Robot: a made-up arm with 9 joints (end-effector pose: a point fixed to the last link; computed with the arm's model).
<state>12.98 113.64 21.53 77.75 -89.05 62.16 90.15 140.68 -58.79</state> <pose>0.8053 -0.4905 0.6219 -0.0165 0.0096 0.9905 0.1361</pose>
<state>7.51 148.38 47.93 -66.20 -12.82 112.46 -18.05 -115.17 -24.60</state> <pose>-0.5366 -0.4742 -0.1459 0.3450 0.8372 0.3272 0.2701</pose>
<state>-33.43 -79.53 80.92 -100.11 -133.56 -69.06 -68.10 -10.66 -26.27</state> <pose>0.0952 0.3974 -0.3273 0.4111 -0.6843 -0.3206 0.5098</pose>
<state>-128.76 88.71 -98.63 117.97 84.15 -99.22 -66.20 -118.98 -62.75</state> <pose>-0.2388 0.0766 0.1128 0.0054 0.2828 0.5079 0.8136</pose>
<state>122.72 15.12 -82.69 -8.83 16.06 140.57 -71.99 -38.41 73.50</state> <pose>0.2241 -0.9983 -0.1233 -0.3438 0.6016 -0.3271 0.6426</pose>
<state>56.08 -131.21 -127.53 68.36 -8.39 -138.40 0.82 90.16 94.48</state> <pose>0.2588 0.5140 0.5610 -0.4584 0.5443 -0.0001 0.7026</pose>
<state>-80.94 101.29 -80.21 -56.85 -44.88 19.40 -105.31 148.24 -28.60</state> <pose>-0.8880 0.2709 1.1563 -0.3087 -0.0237 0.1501 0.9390</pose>
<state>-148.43 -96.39 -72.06 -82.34 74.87 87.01 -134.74 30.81 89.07</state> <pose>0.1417 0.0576 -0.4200 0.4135 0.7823 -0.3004 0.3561</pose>
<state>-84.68 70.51 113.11 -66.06 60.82 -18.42 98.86 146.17 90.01</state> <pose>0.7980 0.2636 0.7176 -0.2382 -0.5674 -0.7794 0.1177</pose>
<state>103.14 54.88 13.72 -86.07 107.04 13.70 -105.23 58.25 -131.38</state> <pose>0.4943 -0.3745 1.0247 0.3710 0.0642 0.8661 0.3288</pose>
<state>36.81 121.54 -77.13 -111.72 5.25 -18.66 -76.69 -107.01 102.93</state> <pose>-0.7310 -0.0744 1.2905 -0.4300 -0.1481 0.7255 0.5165</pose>
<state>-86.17 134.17 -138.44 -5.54 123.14 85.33 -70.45 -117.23 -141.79</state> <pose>-0.2694 -0.4993 0.5294 0.7498 0.5012 -0.0623 0.4275</pose>
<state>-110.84 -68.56 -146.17 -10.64 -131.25 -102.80 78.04 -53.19 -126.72</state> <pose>-0.4106 0.1252 -0.4312 0.1428 0.6416 -0.0818 0.7492</pose>
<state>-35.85 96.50 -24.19 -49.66 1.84 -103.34 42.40 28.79 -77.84</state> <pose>0.8629 0.3603 0.1099 -0.1081 0.9614 0.1910 0.1659</pose>
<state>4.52 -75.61 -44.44 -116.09 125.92 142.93 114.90 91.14 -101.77</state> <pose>-0.4824 0.1848 -0.9928 -0.9572 -0.0467 0.0278 0.2842</pose>
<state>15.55 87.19 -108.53 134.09 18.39 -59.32 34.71 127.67 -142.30</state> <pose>-0.3263 -0.0303 0.3546 -0.9014 -0.0539 0.3129 0.2944</pose>
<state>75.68 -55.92 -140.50 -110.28 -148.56 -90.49 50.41 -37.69 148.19</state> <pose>0.0966 -0.4483 -0.4069 -0.0734 -0.5422 0.8369 0.0149</pose>
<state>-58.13 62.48 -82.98 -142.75 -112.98 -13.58 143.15 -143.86 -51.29</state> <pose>0.3310 0.5303 -0.1463 -0.3631 -0.5483 -0.6276 0.4167</pose>
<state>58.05 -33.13 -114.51 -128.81 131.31 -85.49 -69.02 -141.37 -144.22</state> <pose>-0.0293 0.0872 -0.3614 -0.5280 0.7073 0.1820 0.4334</pose>
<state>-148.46 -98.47 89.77 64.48 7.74 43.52 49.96 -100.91 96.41</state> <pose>-0.4185 0.6553 -0.7556 -0.9901 -0.0222 0.0441 0.1317</pose>
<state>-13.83 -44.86 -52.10 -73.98 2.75 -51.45 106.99 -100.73 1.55</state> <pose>-0.1611 -0.2058 -0.7437 -0.5938 -0.7357 0.2418 0.2182</pose>
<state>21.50 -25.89 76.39 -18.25 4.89 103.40 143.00 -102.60 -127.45</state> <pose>0.5680 -0.5359 0.1755 0.1773 -0.0254 -0.1161 0.9770</pose>
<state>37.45 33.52 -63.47 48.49 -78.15 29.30 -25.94 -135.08 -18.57</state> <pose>0.7590 0.0132 -0.5844 0.7226 0.0923 0.6462 0.2274</pose>
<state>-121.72 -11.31 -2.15 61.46 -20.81 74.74 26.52 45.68 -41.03</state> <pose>-0.1538 0.6421 -0.8878 -0.7176 -0.4935 0.0065 0.4914</pose>
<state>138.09 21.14 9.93 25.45 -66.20 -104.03 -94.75 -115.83 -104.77</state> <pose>-0.6952 0.1453 -0.2062 0.2063 -0.7165 0.1929 0.6379</pose>
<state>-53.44 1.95 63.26 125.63 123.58 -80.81 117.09 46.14 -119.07</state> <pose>-0.5718 -0.3537 0.7736 -0.2806 -0.5979 0.2851 0.6946</pose>
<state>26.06 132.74 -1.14 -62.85 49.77 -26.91 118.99 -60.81 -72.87</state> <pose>-0.3745 -0.0606 1.0276 -0.4717 -0.2499 0.0613 0.8434</pose>
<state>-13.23 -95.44 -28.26 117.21 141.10 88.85 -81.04 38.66 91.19</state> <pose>0.2842 -0.2233 -0.1174 0.1760 0.0387 0.9820 0.0568</pose>
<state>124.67 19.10 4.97 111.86 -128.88 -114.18 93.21 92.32 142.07</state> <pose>-0.7166 -0.1166 -0.3643 0.6465 -0.1379 0.3180 0.6796</pose>
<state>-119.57 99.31 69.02 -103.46 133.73 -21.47 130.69 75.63 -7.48</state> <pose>-0.4404 -0.7160 1.0852 0.7419 -0.1264 -0.1641 0.6377</pose>
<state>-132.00 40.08 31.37 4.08 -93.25 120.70 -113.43 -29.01 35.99</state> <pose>0.3086 0.4849 0.1696 0.3545 0.4497 -0.3035 0.7616</pose>
